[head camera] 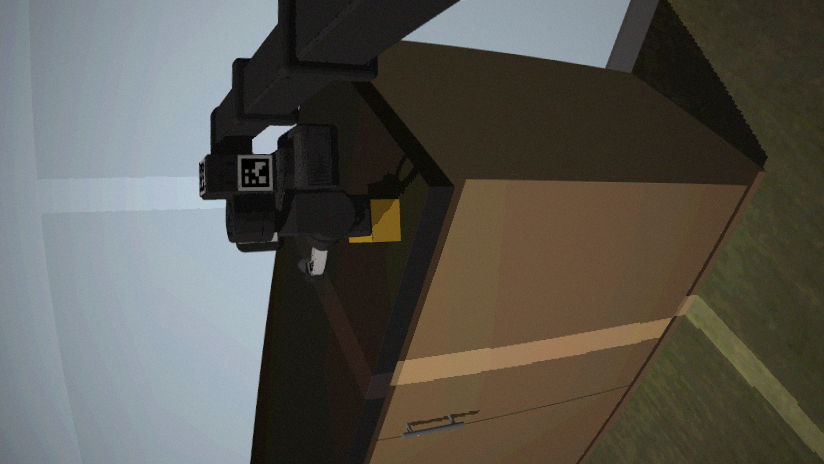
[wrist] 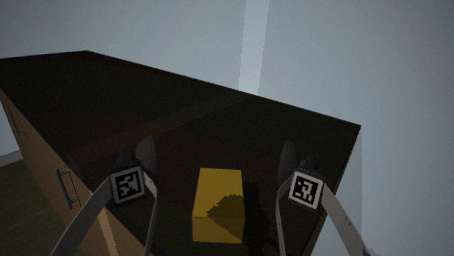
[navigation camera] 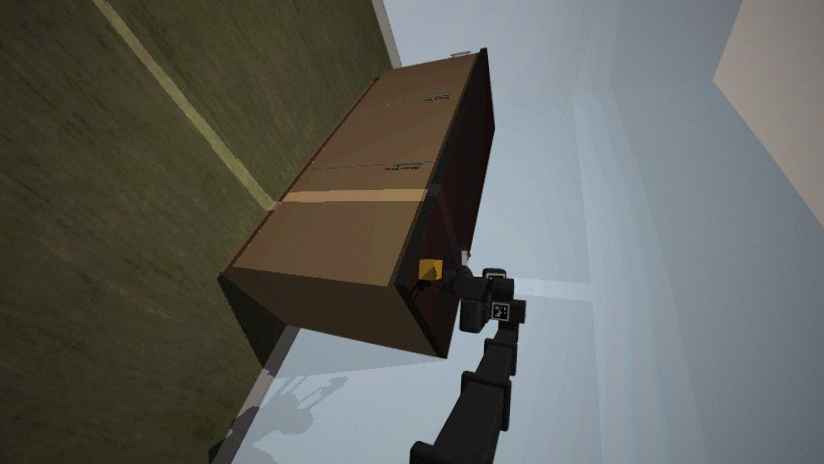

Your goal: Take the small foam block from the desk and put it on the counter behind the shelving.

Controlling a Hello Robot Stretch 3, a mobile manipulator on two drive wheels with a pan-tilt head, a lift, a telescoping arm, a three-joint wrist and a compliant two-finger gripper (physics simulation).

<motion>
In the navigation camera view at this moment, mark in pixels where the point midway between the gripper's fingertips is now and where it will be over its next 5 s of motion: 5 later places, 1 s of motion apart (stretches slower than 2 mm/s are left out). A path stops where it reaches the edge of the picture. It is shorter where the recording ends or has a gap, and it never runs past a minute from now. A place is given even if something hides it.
My gripper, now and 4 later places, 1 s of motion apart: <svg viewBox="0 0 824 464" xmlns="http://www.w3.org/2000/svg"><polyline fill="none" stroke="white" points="463,272 457,274 442,279 418,287 393,294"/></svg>
</motion>
